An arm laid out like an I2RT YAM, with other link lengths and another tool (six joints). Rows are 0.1 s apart.
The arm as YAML. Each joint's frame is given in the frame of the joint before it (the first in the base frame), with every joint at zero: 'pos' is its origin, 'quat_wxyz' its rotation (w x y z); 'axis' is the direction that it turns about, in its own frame. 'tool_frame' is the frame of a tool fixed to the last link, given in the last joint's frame.
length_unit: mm
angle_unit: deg
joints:
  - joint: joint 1
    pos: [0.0, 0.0, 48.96]
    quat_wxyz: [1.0, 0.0, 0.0, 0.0]
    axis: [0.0, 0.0, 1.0]
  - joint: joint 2
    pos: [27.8, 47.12, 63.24]
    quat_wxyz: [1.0, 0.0, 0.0, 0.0]
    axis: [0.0, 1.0, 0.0]
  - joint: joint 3
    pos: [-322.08, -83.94, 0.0]
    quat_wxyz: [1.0, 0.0, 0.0, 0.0]
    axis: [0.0, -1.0, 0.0]
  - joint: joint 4
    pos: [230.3, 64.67, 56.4]
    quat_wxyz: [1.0, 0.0, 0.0, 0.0]
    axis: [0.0, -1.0, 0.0]
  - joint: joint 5
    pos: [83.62, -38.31, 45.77]
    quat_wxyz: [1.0, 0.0, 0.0, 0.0]
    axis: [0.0, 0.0, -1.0]
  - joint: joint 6
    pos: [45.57, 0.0, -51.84]
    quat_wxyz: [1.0, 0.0, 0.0, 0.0]
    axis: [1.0, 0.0, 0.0]
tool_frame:
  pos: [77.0, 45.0, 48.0]
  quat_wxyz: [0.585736, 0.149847, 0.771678, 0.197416]
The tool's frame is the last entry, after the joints.
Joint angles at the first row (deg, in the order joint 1, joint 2, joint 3, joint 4, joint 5, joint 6):
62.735 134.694 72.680 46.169 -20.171 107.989
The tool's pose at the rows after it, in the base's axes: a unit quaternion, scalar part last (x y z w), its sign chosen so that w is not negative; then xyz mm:
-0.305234, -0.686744, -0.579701, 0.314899, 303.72, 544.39, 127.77
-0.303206, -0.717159, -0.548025, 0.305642, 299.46, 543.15, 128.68
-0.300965, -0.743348, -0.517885, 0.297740, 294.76, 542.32, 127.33
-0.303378, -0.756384, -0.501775, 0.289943, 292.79, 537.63, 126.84
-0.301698, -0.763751, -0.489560, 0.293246, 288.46, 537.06, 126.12
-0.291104, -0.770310, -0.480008, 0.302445, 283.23, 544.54, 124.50
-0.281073, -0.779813, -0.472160, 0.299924, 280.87, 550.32, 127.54
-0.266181, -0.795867, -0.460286, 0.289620, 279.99, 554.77, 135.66
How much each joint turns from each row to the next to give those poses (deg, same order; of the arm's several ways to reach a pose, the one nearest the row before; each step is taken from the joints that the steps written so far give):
0.084 -2.579 0.068 -7.826 -0.218 -4.206
0.023 -1.798 1.426 -8.346 -0.411 -3.612
0.152 -1.122 1.583 -7.378 -0.102 -3.169
-0.020 -1.016 0.104 -3.708 0.500 -1.557
0.177 -0.486 0.283 -2.363 -0.530 -0.726
0.407 0.689 1.686 -1.962 -1.319 -0.947
0.298 0.235 2.089 -2.976 -0.133 -1.689
0.100 -0.260 2.943 -5.140 0.265 -3.169

